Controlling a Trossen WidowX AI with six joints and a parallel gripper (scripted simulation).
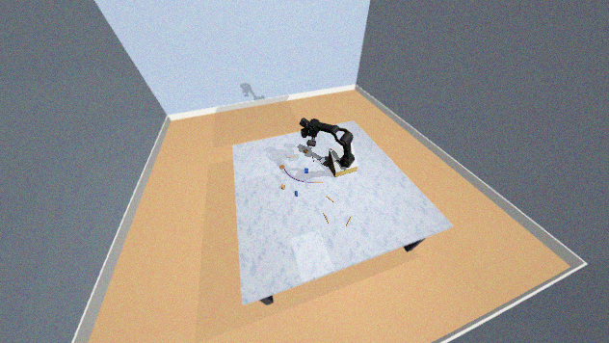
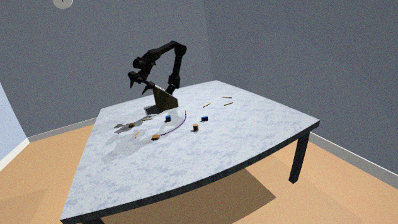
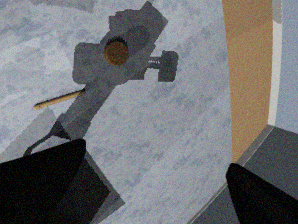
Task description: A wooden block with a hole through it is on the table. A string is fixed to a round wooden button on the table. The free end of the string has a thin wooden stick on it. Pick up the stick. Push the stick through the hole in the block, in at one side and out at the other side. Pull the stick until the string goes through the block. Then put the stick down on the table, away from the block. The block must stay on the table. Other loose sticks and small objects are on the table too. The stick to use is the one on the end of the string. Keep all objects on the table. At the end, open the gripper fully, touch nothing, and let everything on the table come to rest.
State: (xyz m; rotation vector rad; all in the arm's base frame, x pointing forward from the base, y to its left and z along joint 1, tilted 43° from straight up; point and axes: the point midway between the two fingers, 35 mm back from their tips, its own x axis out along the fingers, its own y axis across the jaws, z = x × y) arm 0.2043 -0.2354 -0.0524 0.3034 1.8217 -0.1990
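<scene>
Now: the blue block 19 cm below my gripper tip, 16 cm to the left of it and 10 cm ahead of it. Also, from my gripper tip: thin stick: 29 cm to the left, 21 cm below, 6 cm ahead; short wooden cylinder: 31 cm ahead, 28 cm to the left, 19 cm below.
</scene>
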